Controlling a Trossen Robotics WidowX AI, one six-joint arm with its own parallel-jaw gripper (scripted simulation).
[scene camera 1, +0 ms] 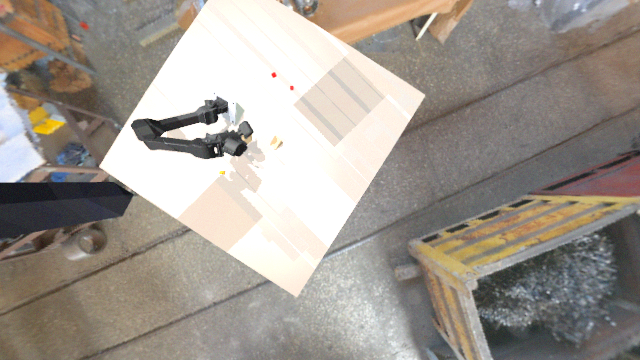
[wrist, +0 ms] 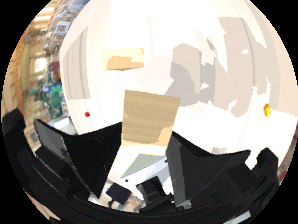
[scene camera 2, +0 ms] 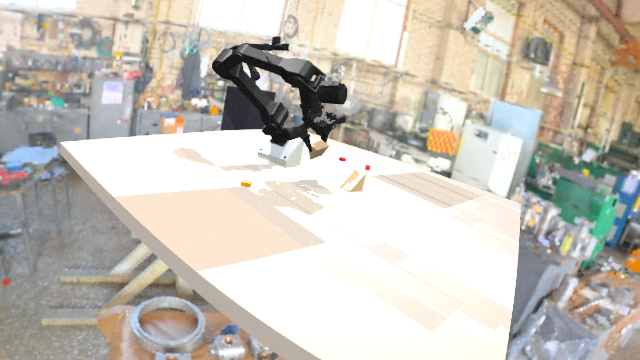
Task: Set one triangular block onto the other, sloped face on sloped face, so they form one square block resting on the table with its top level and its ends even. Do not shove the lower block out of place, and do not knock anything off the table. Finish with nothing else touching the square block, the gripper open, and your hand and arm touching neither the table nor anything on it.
Labels:
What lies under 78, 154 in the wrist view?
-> The gripper.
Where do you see a tan triangular block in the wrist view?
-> At 148, 120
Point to a tan triangular block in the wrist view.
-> At 116, 59

